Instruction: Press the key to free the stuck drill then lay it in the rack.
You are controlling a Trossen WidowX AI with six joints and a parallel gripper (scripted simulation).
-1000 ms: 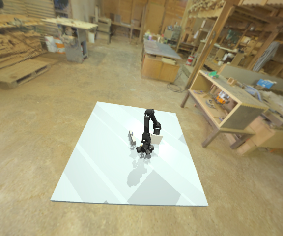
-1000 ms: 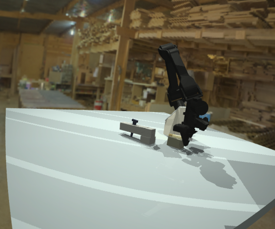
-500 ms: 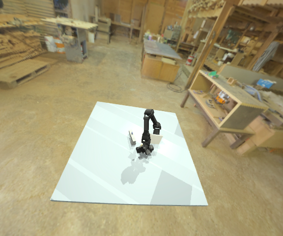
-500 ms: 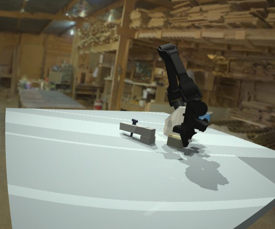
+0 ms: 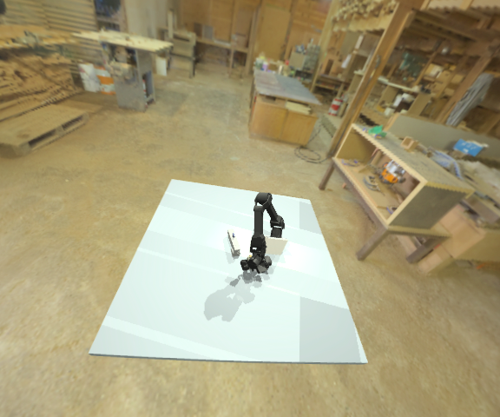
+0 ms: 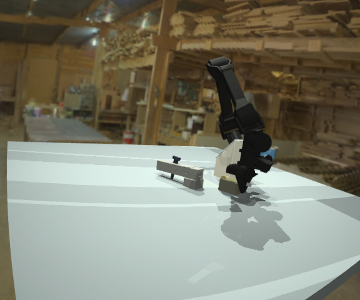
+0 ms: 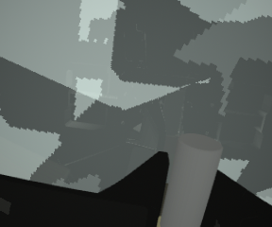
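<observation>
My gripper tip is now 40 mm to the left of the drill, 30 mm below it and 10 mm short of it. From my gripper tip the other things lie so: dark t-shaped key 230 mm to the right, 120 mm ahead, 40 mm above; rack block 50 mm to the right, 10 mm ahead, 10 mm above; grey fixture 200 mm to the right, 110 mm ahead, 20 mm above.
</observation>
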